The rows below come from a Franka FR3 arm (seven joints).
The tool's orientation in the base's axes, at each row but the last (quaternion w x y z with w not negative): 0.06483 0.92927 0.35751 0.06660; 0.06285 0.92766 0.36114 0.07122; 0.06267 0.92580 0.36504 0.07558; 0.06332 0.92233 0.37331 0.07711
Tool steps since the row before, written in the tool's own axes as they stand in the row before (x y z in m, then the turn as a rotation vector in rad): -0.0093 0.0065 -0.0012 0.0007 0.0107 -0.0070; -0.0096 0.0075 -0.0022 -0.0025 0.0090 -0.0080; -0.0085 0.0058 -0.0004 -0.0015 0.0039 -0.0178; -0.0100 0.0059 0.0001 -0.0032 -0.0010 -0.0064
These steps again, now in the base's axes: -0.0028 -0.0110 0.0016 0.0063 -0.0069 0.0087; -0.0024 -0.0119 0.0026 0.0027 -0.0078 0.0092; -0.0023 -0.0100 0.0006 -0.0018 -0.0028 0.0180; -0.0031 -0.0112 0.0000 -0.0042 -0.0011 0.0058
